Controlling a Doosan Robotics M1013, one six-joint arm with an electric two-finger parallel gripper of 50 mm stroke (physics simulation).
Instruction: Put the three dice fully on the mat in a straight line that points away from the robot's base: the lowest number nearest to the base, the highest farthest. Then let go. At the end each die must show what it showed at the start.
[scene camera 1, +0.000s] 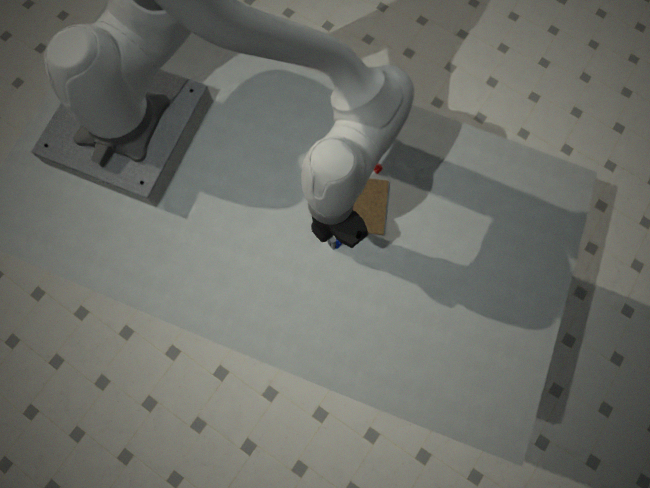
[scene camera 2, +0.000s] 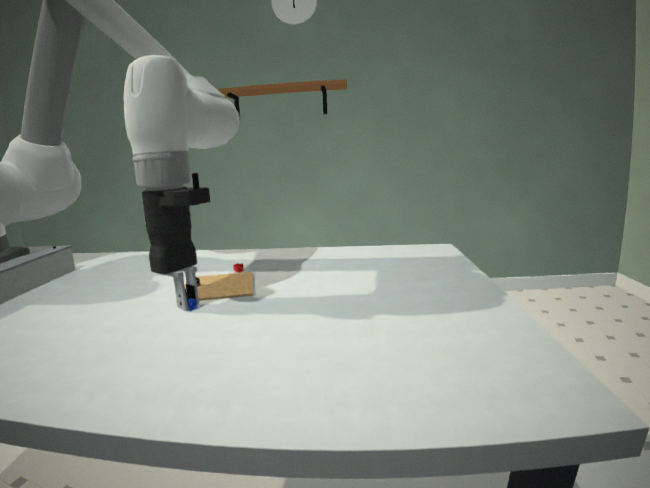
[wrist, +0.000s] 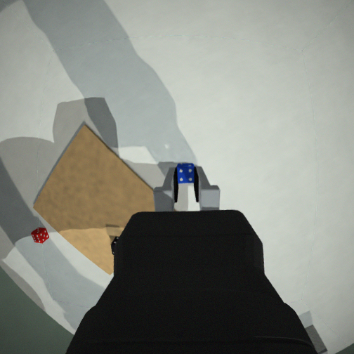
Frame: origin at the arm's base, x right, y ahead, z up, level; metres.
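Where they show: gripper, fingertip midpoint: (scene camera 1: 335, 242) (scene camera 2: 188, 305); arm's base at its link origin: (scene camera 1: 123, 121).
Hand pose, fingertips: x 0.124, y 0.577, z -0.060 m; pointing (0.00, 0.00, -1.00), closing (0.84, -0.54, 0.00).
Observation:
Each offset is from my fingertips to the top centre of the thing. Level surfaces: height alone.
The blue die {dy +0.004, dx +0.003, dz +0.011 m} (scene camera 1: 338, 243) (scene camera 2: 192, 304) (wrist: 185, 173) is between the fingertips of my gripper (scene camera 1: 334, 242) (scene camera 2: 187, 302) (wrist: 185, 177), which is shut on it at or close to the tabletop, beside the mat. Four pips show on its upper face in the wrist view. The brown square mat {dy +0.023, dx -0.110, dz -0.001 m} (scene camera 1: 375, 204) (scene camera 2: 228, 285) (wrist: 90, 185) lies next to it. The black die {dy -0.024, dx -0.108, dz +0.015 m} (scene camera 2: 197, 282) (wrist: 115, 245) is on the mat, partly hidden by the gripper; its number cannot be read. The red die {dy +0.045, dx -0.212, dz +0.011 m} (scene camera 1: 378, 168) (scene camera 2: 238, 267) (wrist: 40, 235) lies off the mat, beyond its far side from the blue die.
The robot's base plate (scene camera 1: 173, 152) (scene camera 2: 52, 265) stands on the pale table {dz -0.005 m} (scene camera 1: 252, 294) (scene camera 2: 336, 378) (wrist: 250, 115). The arm hides part of the mat in scene camera 1's view. Shadows of the arm fall over the mat's surroundings.

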